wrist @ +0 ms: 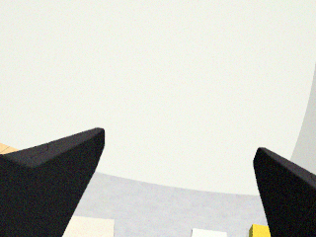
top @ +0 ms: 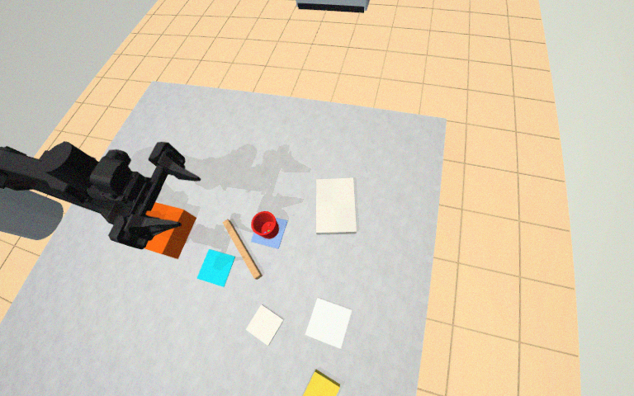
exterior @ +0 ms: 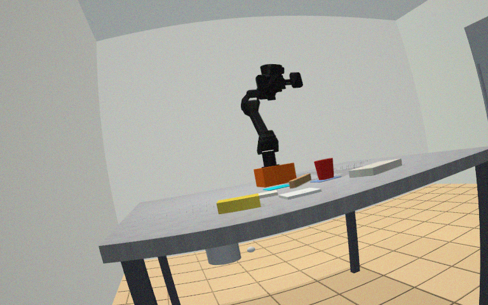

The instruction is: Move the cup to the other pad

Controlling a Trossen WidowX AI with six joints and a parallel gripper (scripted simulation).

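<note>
Right now my gripper tip is 370 mm above the red cup, 70 mm to the right of it and 10 mm short of it. Round my gripper tip: wooden bar (400 mm below, 60 mm behind); then cyan pad (410 mm below, 130 mm behind, 70 mm to the right); then light blue pad (410 mm below, 70 mm to the left, 10 mm ahead).
</note>
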